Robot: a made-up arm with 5 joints. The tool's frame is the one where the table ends. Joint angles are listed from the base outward.
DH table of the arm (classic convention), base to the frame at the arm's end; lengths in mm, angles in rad. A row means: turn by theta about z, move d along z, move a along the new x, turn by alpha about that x. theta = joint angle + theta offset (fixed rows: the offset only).
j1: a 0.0; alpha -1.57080; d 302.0; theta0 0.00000
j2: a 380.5; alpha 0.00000; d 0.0; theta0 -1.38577
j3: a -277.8; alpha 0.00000; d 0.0; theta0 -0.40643
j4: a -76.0; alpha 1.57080; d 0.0; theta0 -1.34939
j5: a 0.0; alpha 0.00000; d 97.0; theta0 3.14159
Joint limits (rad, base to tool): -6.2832..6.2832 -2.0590..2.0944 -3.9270..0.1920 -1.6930..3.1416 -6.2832..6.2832
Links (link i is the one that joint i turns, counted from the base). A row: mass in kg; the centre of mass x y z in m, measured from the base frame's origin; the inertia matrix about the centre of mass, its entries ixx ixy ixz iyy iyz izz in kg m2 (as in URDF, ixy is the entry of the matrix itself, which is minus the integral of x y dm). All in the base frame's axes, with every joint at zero. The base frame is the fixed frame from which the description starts. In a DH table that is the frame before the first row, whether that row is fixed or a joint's. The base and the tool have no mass.
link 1: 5.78; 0.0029 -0.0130 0.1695; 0.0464 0 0 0.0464 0 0.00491
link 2: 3.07; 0.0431 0.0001 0.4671; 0.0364 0 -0.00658 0.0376 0 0.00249
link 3: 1.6; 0.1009 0.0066 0.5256; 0.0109 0 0.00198 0.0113 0 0.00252
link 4: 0.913; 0.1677 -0.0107 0.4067; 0.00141 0 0 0.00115 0 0.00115
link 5: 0.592; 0.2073 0.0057 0.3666; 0.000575 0 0 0.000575 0 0.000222
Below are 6 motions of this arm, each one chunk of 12 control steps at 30 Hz.
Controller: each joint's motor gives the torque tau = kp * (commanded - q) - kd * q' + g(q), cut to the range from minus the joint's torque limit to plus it. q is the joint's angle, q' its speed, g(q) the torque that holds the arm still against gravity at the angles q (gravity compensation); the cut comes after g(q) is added. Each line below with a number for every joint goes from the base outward.
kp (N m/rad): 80 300 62 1.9 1
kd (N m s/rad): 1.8 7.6 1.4 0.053 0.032
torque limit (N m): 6.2 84 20 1.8 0.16
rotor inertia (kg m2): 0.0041 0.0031 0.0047 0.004 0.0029
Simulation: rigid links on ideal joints. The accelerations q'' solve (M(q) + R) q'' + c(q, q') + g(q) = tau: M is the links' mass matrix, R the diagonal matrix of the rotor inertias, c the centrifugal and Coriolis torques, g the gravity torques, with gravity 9.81 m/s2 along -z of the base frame. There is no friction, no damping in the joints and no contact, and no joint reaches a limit. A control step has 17 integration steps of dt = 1/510 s. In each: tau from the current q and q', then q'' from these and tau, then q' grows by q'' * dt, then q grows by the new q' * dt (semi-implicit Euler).
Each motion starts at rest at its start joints. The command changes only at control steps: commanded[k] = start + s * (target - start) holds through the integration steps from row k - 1 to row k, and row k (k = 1, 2, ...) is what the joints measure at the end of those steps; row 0 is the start. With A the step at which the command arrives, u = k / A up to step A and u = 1 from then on. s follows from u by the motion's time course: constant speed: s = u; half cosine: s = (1 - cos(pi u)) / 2; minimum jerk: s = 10 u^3 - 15 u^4 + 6 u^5; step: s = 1 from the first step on.
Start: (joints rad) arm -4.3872 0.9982 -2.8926 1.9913 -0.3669
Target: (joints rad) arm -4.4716 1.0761 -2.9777 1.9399 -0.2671
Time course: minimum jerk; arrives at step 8
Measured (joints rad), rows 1 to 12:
1: -4.3873 0.9988 -2.8941 1.9916 -0.3666
2: -4.3877 1.0026 -2.9027 1.9923 -0.3646
3: -4.3894 1.0113 -2.9211 1.9897 -0.3581
4: -4.3933 1.0246 -2.9456 1.9774 -0.3449
5: -4.4005 1.0406 -2.9686 1.9514 -0.3244
6: -4.4115 1.0561 -2.9830 1.9147 -0.2988
7: -4.4260 1.0686 -2.9851 1.8774 -0.2730
8: -4.4429 1.0769 -2.9772 1.8543 -0.2523
9: -4.4610 1.0822 -2.9673 1.8572 -0.2404
10: -4.4789 1.0854 -2.9607 1.8879 -0.2379
11: -4.4953 1.0868 -2.9579 1.9371 -0.2431
12: -4.5091 1.0864 -2.9581 1.9910 -0.2529

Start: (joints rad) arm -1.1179 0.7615 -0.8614 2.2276 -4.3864
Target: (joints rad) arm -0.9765 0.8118 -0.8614 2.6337 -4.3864
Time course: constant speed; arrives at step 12
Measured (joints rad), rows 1 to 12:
1: -1.1168 0.7628 -0.8624 2.2335 -4.3861
2: -1.1131 0.7665 -0.8645 2.2505 -4.3853
3: -1.1055 0.7716 -0.8665 2.2770 -4.3842
4: -1.0940 0.7771 -0.8671 2.3099 -4.3831
5: -1.0788 0.7822 -0.8660 2.3471 -4.3826
6: -1.0610 0.7867 -0.8638 2.3879 -4.3829
7: -1.0417 0.7908 -0.8616 2.4320 -4.3841
8: -1.0225 0.7947 -0.8601 2.4783 -4.3859
9: -1.0046 0.7986 -0.8594 2.5248 -4.3878
10: -0.9889 0.8026 -0.8595 2.5694 -4.3893
11: -0.9758 0.8065 -0.8601 2.6103 -4.3902
12: -0.9652 0.8105 -0.8608 2.6467 -4.3902

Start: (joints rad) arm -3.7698 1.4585 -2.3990 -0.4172 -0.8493
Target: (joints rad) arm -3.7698 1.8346 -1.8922 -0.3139 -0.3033
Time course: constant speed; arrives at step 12
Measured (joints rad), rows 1 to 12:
1: -3.7698 1.4630 -2.4004 -0.4232 -0.8402
2: -3.7698 1.4748 -2.3935 -0.4425 -0.8111
3: -3.7699 1.4949 -2.3710 -0.4720 -0.7609
4: -3.7700 1.5243 -2.3318 -0.4994 -0.6959
5: -3.7700 1.5624 -2.2782 -0.5083 -0.6262
6: -3.7700 1.6072 -2.2140 -0.4856 -0.5612
7: -3.7700 1.6554 -2.1446 -0.4255 -0.5072
8: -3.7700 1.7036 -2.0751 -0.3311 -0.4654
9: -3.7699 1.7489 -2.0098 -0.2134 -0.4331
10: -3.7699 1.7893 -1.9512 -0.0896 -0.4051
11: -3.7698 1.8245 -1.9000 0.0187 -0.3761
12: -3.7696 1.8554 -1.8554 0.0904 -0.3422

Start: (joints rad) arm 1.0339 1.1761 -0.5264 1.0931 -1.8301
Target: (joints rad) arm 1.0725 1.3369 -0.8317 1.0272 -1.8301
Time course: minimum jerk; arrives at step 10
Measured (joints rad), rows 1 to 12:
1: 1.0339 1.1766 -0.5270 1.0941 -1.8301
2: 1.0343 1.1799 -0.5316 1.1016 -1.8300
3: 1.0354 1.1905 -0.5468 1.1244 -1.8296
4: 1.0381 1.2113 -0.5788 1.1665 -1.8292
5: 1.0428 1.2417 -0.6292 1.2194 -1.8289
6: 1.0496 1.2770 -0.6931 1.2600 -1.8291
7: 1.0580 1.3104 -0.7591 1.2594 -1.8298
8: 1.0669 1.3357 -0.8145 1.1988 -1.8309
9: 1.0752 1.3492 -0.8502 1.0835 -1.8322
10: 1.0818 1.3505 -0.8650 0.9448 -1.8335
11: 1.0858 1.3435 -0.8658 0.8245 -1.8340
12: 1.0870 1.3339 -0.8613 0.7514 -1.8333

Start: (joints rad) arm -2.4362 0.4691 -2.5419 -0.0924 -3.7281
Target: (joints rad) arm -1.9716 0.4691 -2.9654 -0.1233 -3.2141
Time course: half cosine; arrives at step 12
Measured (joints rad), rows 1 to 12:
1: -2.4355 0.4701 -2.5453 -0.0908 -3.7263
2: -2.4318 0.4733 -2.5573 -0.0846 -3.7175
3: -2.4212 0.4781 -2.5800 -0.0715 -3.6949
4: -2.3997 0.4831 -2.6133 -0.0505 -3.6540
5: -2.3651 0.4872 -2.6562 -0.0224 -3.5945
6: -2.3157 0.4894 -2.7067 0.0099 -3.5204
7: -2.2501 0.4894 -2.7618 0.0413 -3.4386
8: -2.1671 0.4873 -2.8173 0.0650 -3.3579
9: -2.0704 0.4838 -2.8688 0.0742 -3.2861
10: -1.9713 0.4793 -2.9123 0.0633 -3.2292
11: -1.8822 0.4740 -2.9455 0.0294 -3.1903
12: -1.8070 0.4679 -2.9672 -0.0263 -3.1712

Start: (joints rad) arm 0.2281 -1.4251 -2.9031 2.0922 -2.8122
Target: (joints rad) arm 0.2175 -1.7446 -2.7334 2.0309 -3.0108
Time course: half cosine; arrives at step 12
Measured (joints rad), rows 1 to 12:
1: 0.2281 -1.4274 -2.8980 2.0915 -2.8128
2: 0.2280 -1.4355 -2.8816 2.0919 -2.8161
3: 0.2279 -1.4511 -2.8552 2.0990 -2.8251
4: 0.2277 -1.4745 -2.8237 2.1176 -2.8420
5: 0.2272 -1.5056 -2.7922 2.1474 -2.8670
6: 0.2265 -1.5435 -2.7652 2.1817 -2.8980
7: 0.2256 -1.5866 -2.7461 2.2100 -2.9315
8: 0.2243 -1.6324 -2.7369 2.2207 -2.9634
9: 0.2229 -1.6776 -2.7383 2.2042 -2.9901
10: 0.2213 -1.7187 -2.7492 2.1556 -3.0091
11: 0.2195 -1.7521 -2.7675 2.0751 -3.0196
12: 0.2177 -1.7747 -2.7905 1.9673 -3.0220

